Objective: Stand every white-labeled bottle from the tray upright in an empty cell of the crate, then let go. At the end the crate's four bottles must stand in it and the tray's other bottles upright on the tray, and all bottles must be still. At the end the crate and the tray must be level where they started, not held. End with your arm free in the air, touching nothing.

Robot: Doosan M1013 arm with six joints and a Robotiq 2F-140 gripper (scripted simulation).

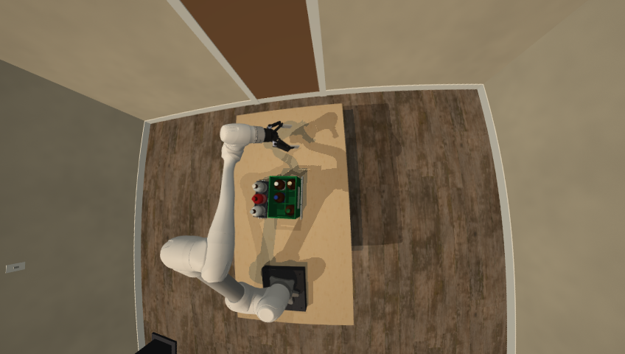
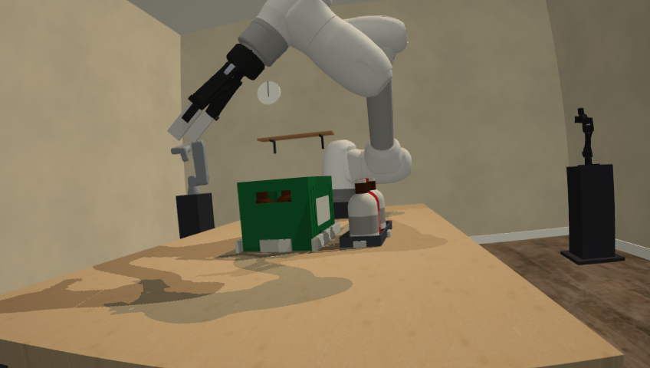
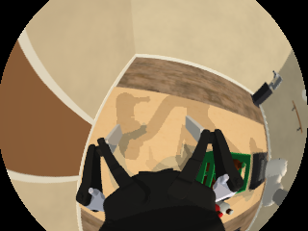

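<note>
Right now the red-labeled bottle is 400 mm behind my hand, 270 mm to the left of it and 190 mm below it. Round my hand: white-labeled bottle: 310 mm behind, 280 mm to the left, 190 mm below; dark tray: 400 mm behind, 270 mm to the left, 260 mm below; green crate: 370 mm behind, 70 mm to the left, 190 mm below.
</note>
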